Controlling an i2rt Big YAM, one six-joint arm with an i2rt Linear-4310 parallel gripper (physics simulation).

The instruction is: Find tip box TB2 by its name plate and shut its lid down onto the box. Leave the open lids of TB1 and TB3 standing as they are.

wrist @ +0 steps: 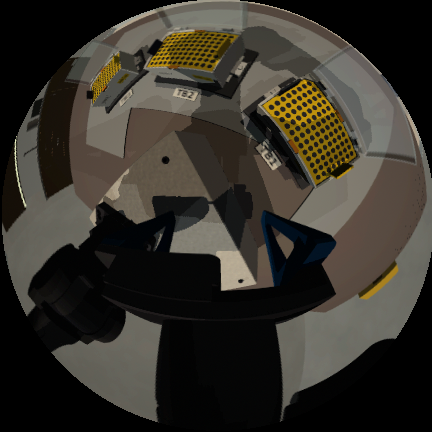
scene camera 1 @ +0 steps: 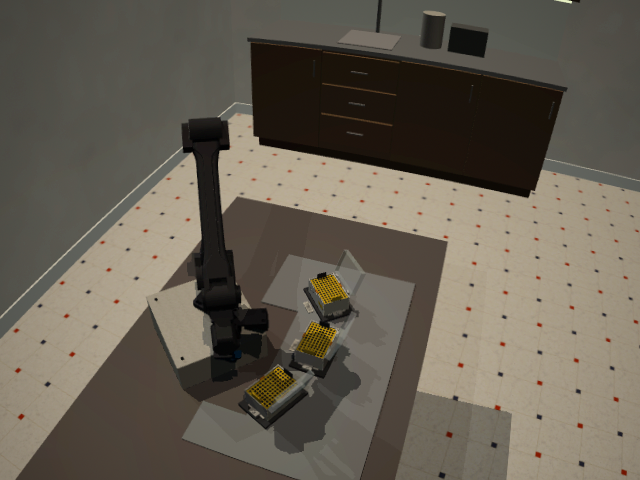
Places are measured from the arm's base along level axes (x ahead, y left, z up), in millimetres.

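Where they show: gripper, between the fingertips: [wrist: 217, 215].
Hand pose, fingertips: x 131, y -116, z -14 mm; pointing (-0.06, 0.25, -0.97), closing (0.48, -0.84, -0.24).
Each offset is from my fingertips to the top centre of the thing. "pt": to the spot under its first point. Level surfaces: height alone.
Tip box TB2 @(dx +171, dy +157, dz -29 mm) [scene camera 1: 317, 339] [wrist: 192, 51], with yellow tips, is the middle box; its name plate @(pt dx +102, dy +150, dz -101 mm) [wrist: 185, 94] reads TB2. Its clear lid [wrist: 202, 16] stands open on the side away from the arm. Box TB1 @(dx +141, dy -41, dz -29 mm) [scene camera 1: 271, 387] [wrist: 312, 127], plate @(pt dx +75, dy -22, dz -101 mm) [wrist: 268, 156] readable, is at the front with its clear lid [wrist: 367, 95] open. The third box, TB3 @(dx +112, dy +361, dz -29 mm) [scene camera 1: 328, 293] [wrist: 106, 79], is at the back; its plate is too small to read, and its lid @(pt dx +163, dy +418, dz +9 mm) [scene camera 1: 352, 269] stands open. My gripper [scene camera 1: 233, 355] [wrist: 217, 215] is open and empty over the pale block, apart from all boxes; its fingers are mostly hidden in the scene view.
The pale block [scene camera 1: 178, 330] [wrist: 150, 175] is under the arm, left of the boxes. The boxes stand on a grey mat @(dz -104 mm) [scene camera 1: 385, 320] over a brown surface @(dz -106 mm) [scene camera 1: 408, 245]. A dark cabinet [scene camera 1: 429, 118] stands far behind. A yellow object [wrist: 379, 281] shows at the wrist view's right.
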